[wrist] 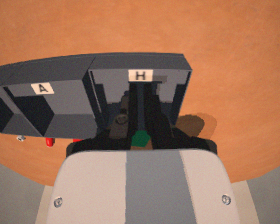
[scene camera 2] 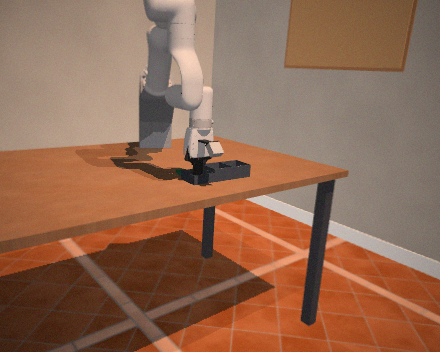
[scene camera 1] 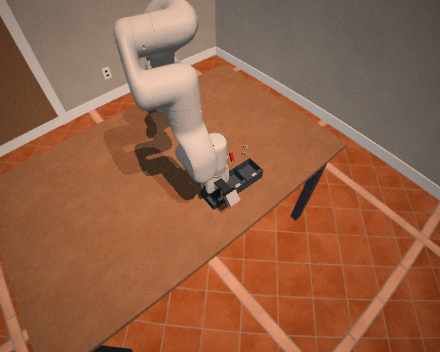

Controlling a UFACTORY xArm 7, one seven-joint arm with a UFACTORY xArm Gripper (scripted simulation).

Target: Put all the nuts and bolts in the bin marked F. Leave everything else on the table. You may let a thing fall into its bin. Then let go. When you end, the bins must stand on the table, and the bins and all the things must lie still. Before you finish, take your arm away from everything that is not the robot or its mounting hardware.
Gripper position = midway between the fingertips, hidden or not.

Note:
In view: my gripper (scene camera 2: 197, 176) and a dark bin (scene camera 2: 227, 170).
The dark bin also shows in the wrist view (wrist: 102, 79) and in scene camera 1 (scene camera 1: 243, 175). My gripper also shows in the wrist view (wrist: 140, 93).

